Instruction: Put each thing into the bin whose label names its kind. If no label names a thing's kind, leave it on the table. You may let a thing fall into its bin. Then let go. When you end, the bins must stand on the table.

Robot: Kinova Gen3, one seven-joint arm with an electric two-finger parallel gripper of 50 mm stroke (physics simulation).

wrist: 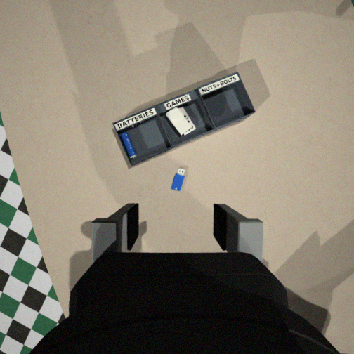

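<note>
Three joined dark bins stand on the table. The BATTERIES bin (149, 137) is at the left with a blue battery (128, 145) along its left wall. The GAMES bin (200, 113) is in the middle and holds white pieces with black dots (180, 121), which look like dominoes. The NUTS+BOLTS bin (227, 106) is at the right; no thing shows in it. A blue USB stick (178, 180) with a silver plug lies on the table below the bins. My gripper (175, 219) is open and empty, above the table, nearer the bottom of the view than the USB stick.
A green, white and black checkered surface (22, 268) runs along the left edge of the view. The beige table (280, 165) carries several shadows around the bins and beside the gripper. A dark green thing shows partly at the top right corner.
</note>
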